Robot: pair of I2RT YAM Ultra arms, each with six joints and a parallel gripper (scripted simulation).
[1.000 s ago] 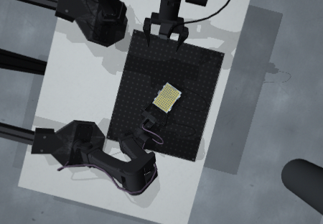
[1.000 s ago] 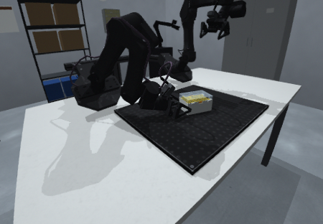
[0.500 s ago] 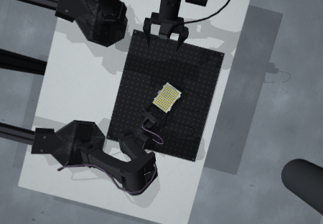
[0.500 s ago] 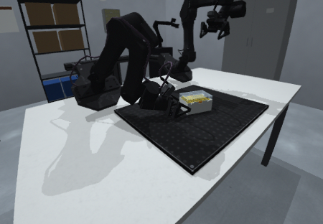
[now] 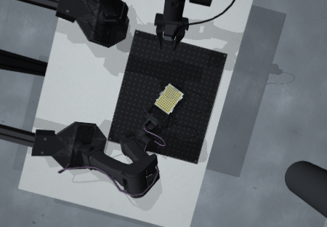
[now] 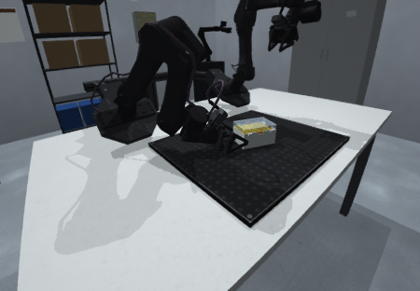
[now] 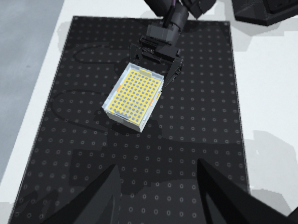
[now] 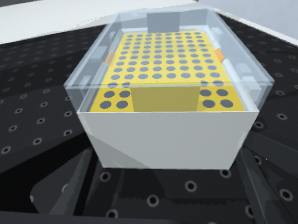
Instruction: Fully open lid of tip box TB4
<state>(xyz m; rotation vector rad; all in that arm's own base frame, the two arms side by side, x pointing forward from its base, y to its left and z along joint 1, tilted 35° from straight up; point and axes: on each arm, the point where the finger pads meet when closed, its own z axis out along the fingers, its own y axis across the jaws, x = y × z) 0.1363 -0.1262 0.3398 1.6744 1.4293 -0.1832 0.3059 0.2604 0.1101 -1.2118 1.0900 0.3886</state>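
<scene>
Right now my left hand is 260 mm above the tip box, 170 mm to the left of it and 40 mm short of it.
Right now the tip box is 5 cm to the left of my right hand, 2 cm ahead of it and 2 cm above it.
</scene>
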